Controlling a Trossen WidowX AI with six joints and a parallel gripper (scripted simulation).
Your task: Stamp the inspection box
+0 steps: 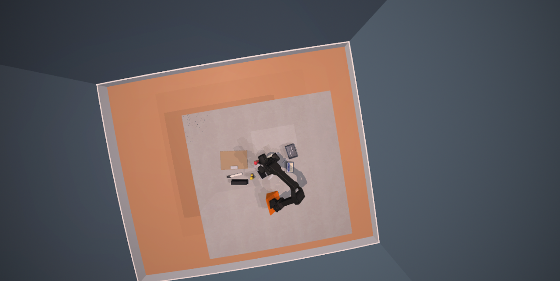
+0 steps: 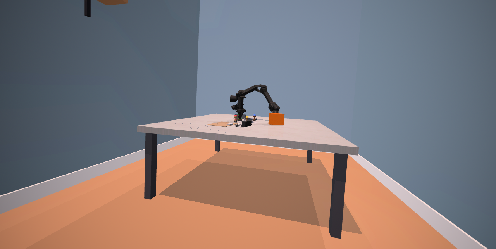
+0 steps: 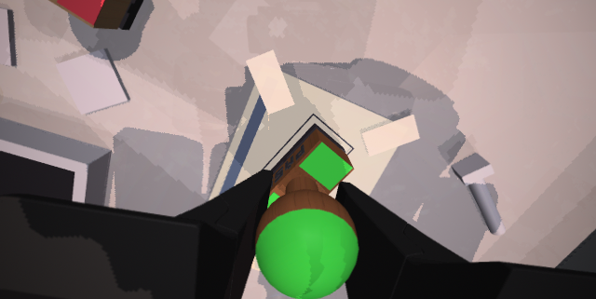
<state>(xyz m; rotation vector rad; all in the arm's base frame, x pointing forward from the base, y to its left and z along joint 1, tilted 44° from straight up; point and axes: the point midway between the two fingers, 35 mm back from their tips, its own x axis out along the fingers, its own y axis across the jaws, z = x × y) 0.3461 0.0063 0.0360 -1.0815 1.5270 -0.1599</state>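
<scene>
My gripper tip is now right at the pass stamp. Round my gripper tip: cream card: 1 cm behind, 1 cm to the right, 2 cm below; red stamp: 11 cm to the left; ink pad: 11 cm behind, 8 cm to the left, 2 cm below.
</scene>
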